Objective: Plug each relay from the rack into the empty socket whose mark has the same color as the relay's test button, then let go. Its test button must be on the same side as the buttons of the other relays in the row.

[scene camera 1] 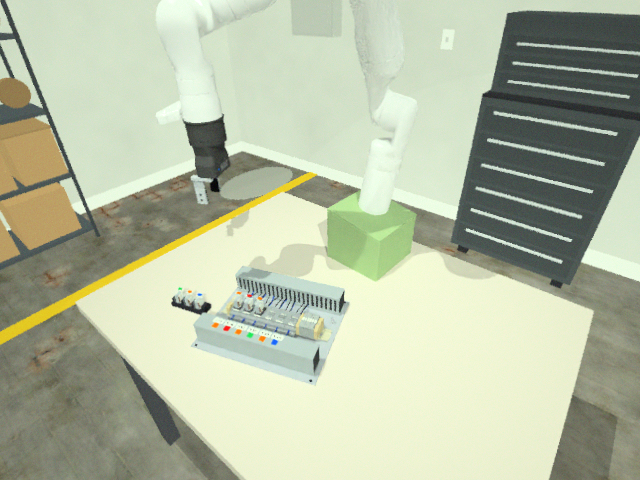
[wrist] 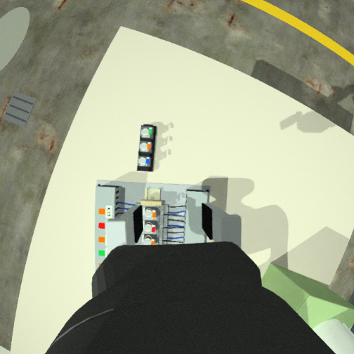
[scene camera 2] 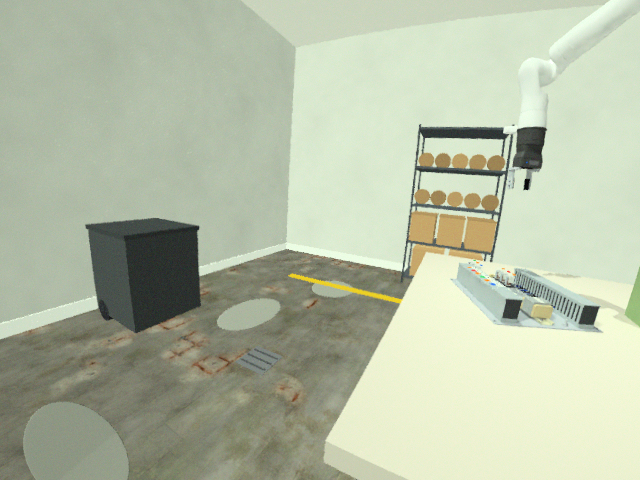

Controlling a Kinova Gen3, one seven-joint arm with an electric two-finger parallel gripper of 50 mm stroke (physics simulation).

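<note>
Black rack holds three upright relays: green-button, orange-button and blue-button. On the panel, three relays stand in the row, with orange, red and orange buttons. Three empty sockets follow; their marks are green, orange and blue. In the wrist view, all visible relay buttons are on the right side. My gripper is open and empty, pointing down high above the table.
Grey slotted ducts flank the row: the marked front duct and the back duct. A beige-ended terminal block ends the row. The green arm base stands behind the panel on the table.
</note>
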